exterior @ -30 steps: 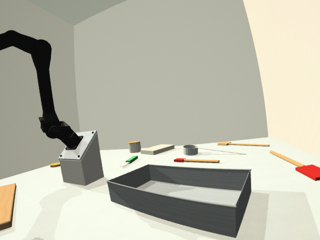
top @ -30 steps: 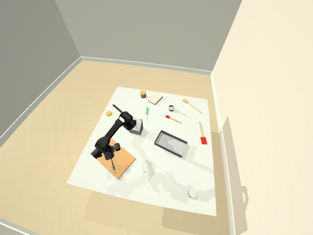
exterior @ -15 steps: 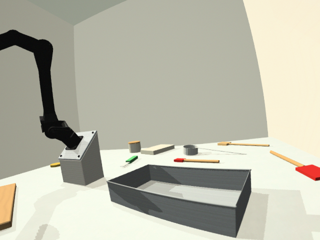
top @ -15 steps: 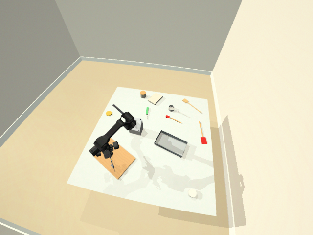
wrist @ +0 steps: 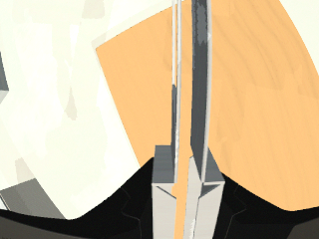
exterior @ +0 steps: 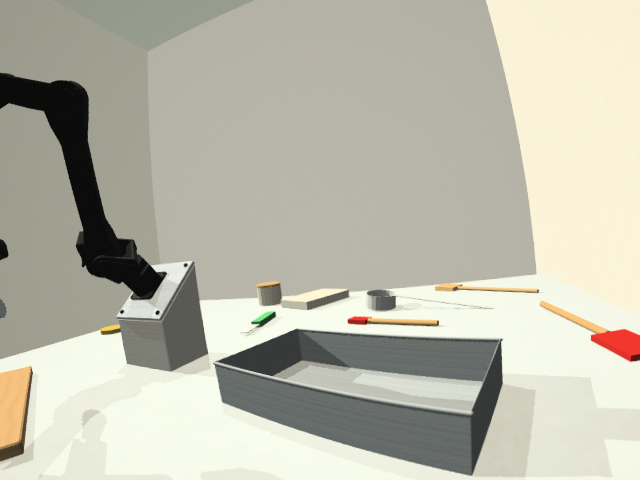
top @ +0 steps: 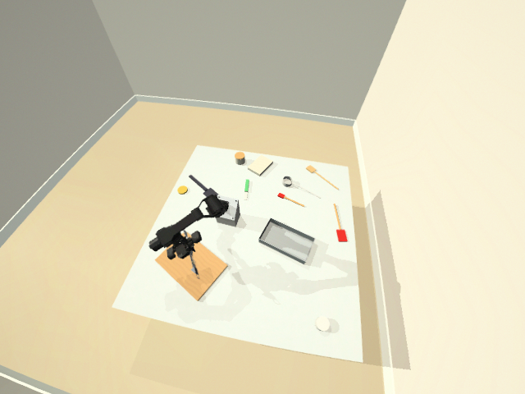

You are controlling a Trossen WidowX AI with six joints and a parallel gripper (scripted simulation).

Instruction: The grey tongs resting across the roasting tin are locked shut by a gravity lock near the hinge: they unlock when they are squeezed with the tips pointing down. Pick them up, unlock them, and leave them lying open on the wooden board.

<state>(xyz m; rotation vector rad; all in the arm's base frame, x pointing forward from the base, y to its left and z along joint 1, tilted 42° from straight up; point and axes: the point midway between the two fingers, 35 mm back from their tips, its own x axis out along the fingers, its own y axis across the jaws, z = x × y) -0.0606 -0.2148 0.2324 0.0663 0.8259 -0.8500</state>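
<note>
My gripper tip is 4 cm past the wooden board, 3 cm to the left of it and 13 cm above it. Round my gripper tip: green-handled tool 12 cm ahead, 56 cm to the left, 13 cm below; then dark spatula 19 cm behind, 50 cm to the left, 14 cm below; then roasting tin 47 cm ahead, 25 cm to the left, 11 cm below.
</note>
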